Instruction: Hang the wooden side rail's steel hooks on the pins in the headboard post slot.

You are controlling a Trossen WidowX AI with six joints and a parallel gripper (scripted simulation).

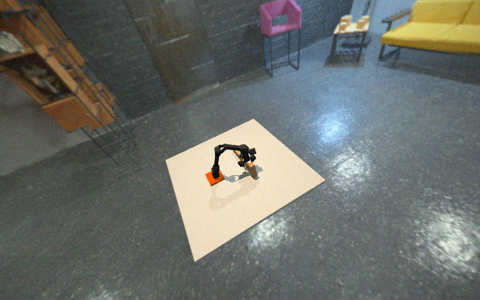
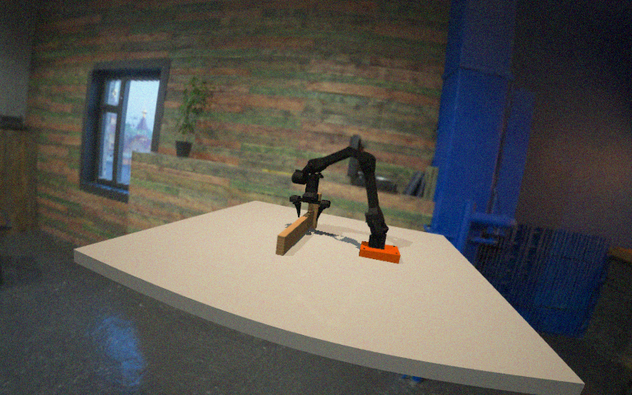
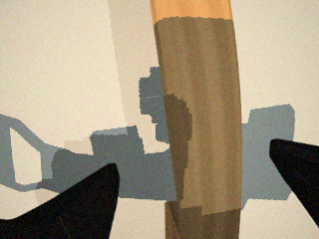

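My gripper tip is 10 cm to the left of the headboard post and 3 cm below it.
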